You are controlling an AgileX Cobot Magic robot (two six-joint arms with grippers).
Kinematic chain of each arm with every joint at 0, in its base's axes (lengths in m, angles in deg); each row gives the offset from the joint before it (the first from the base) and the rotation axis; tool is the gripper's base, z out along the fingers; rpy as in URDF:
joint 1: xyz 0 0 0.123 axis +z
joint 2: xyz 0 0 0 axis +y
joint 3: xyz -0.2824 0 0.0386 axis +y
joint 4: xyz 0.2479 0 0.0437 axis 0.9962 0 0.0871
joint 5: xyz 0 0 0 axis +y
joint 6: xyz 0.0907 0 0.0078 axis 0.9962 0 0.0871
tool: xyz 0 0 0 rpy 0 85 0
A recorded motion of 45 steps. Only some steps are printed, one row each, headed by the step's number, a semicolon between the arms.
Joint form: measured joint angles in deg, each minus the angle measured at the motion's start. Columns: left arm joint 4, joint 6, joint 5, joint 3, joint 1, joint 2; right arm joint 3, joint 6, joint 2, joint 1, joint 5, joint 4.
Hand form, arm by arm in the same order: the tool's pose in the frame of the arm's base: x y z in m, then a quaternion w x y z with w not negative. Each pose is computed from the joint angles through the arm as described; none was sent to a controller.
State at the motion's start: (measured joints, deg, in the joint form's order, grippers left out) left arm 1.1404 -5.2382 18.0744 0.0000 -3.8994 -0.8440; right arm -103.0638 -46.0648 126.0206 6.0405 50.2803 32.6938
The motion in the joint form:
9: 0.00 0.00 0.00 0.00 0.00 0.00; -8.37 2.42 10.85 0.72 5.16 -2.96
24: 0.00 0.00 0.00 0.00 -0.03 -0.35; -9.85 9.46 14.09 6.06 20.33 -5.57
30: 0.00 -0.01 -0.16 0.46 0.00 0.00; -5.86 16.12 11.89 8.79 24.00 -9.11
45: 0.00 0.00 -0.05 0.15 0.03 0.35; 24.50 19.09 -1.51 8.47 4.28 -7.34
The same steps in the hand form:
9: 0.0531 -0.0031 0.1854 0.62640 -0.00367 0.77838 -0.04168; 0.4928 0.0959 0.1418 0.18471 -0.30125 0.91833 0.17833
24: 0.0528 -0.0031 0.1857 0.62875 -0.00347 0.77646 -0.04202; 0.4620 0.1391 0.1179 0.02325 -0.32488 0.91968 0.21929
30: 0.0534 -0.0031 0.1829 0.62436 -0.00371 0.78002 -0.04161; 0.4388 0.1525 0.1184 0.04467 0.30768 -0.92920 -0.19983
45: 0.0536 -0.0031 0.1842 0.62335 -0.00386 0.78084 -0.04130; 0.3709 0.1288 0.1009 0.02787 0.21823 -0.95939 -0.17655

